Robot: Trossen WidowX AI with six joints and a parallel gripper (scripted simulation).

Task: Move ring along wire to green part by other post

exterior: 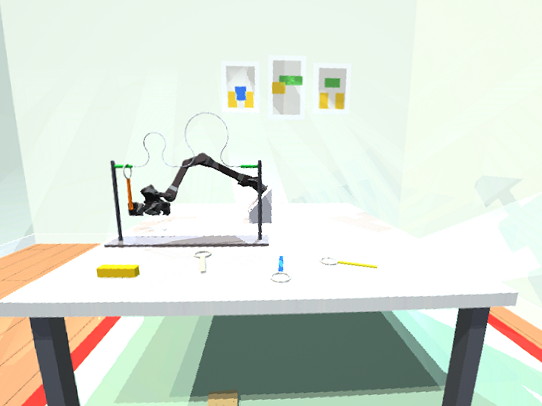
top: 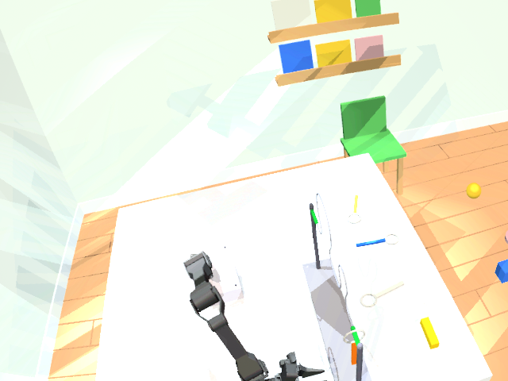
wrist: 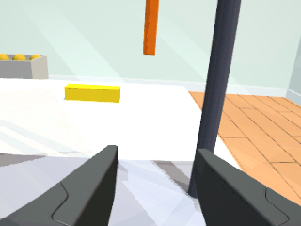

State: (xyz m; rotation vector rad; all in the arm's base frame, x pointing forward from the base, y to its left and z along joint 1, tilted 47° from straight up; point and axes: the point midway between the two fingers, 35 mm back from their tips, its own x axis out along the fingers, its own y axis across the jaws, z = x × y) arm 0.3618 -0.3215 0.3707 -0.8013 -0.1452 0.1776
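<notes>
The orange-handled ring is 140 mm above my gripper tip, 80 mm ahead of it and 10 mm to the left of it. Also, from my gripper tip: blue-handled ring: 610 mm to the left, 290 mm ahead, 100 mm below; then yellow block: 360 mm ahead, 140 mm to the left, 90 mm below; then white-handled ring: 340 mm to the left, 230 mm ahead, 100 mm below.
</notes>
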